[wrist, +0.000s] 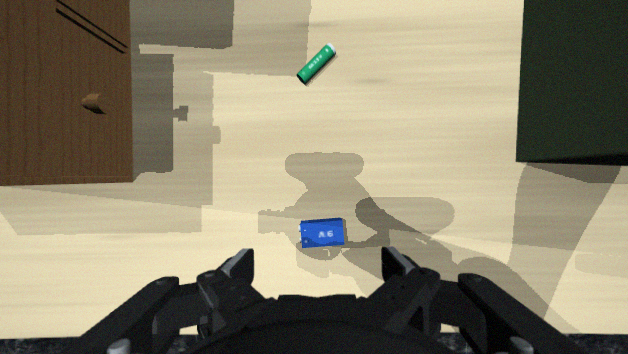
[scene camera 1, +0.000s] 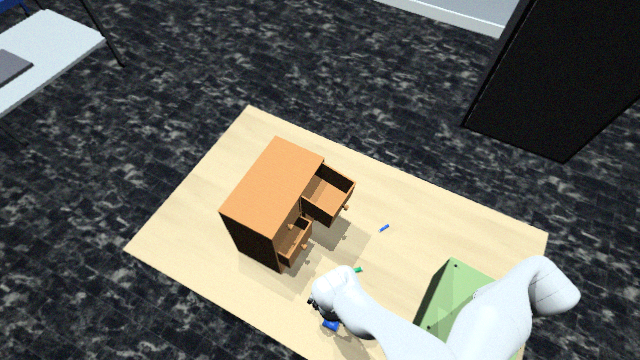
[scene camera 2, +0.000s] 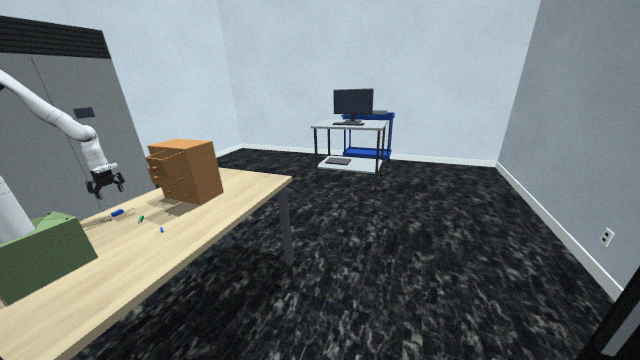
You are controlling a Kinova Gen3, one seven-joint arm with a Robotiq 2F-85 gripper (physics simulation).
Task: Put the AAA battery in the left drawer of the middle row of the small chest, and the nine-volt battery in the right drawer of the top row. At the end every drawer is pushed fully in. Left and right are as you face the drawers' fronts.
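Frame: origin at the arm's base, x down, y back, z left, level; metres.
Where they show: gripper, fingertip midpoint: (wrist: 317, 261) (scene camera 2: 111, 195); arm's base, link origin: (scene camera 2: 14, 235).
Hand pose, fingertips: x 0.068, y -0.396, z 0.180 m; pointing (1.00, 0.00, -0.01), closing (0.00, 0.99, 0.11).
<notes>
Things, the pixels of their top centre, and the offset from my fingertips. Level surfaces: height alone.
- orange-brown chest, top centre: (scene camera 1: 273, 182) (scene camera 2: 180, 143) dx -0.209, dy -0.274, dz -0.237 m
- blue nine-volt battery, top centre: (wrist: 321, 234) (scene camera 1: 330, 323) (scene camera 2: 117, 211) dx +0.092, dy +0.003, dz +0.006 m
- thin blue AAA battery, top centre: (scene camera 1: 383, 227) (scene camera 2: 161, 228) dx +0.099, dy +0.070, dz -0.369 m
- thicker green battery, top centre: (wrist: 316, 60) (scene camera 1: 355, 269) (scene camera 2: 140, 217) dx +0.095, dy +0.024, dz -0.183 m
- wooden table, surface height: dx +0.110 m
The orange-brown chest (scene camera 1: 265, 182) (scene camera 2: 207, 170) (wrist: 45, 130) has its top row right drawer (scene camera 1: 327, 196) well open and its middle row left drawer (scene camera 1: 299, 251) partly open. The blue nine-volt battery (scene camera 1: 330, 325) (scene camera 2: 117, 213) (wrist: 322, 233) lies flat on the table. The thin blue AAA battery (scene camera 1: 383, 228) (scene camera 2: 161, 230) lies right of the chest in scene camera 1. My gripper (scene camera 2: 108, 191) (wrist: 317, 261) is open and empty, pointing down above the table near the nine-volt battery. The arm mostly hides it in scene camera 1.
A thicker green battery (scene camera 1: 357, 270) (scene camera 2: 141, 219) (wrist: 316, 64) lies between the two blue ones. A green box (scene camera 1: 457, 285) (scene camera 2: 50, 260) (wrist: 575, 80) stands by the arm's base on the wooden table (scene camera 1: 200, 195) (scene camera 2: 150, 270).
</notes>
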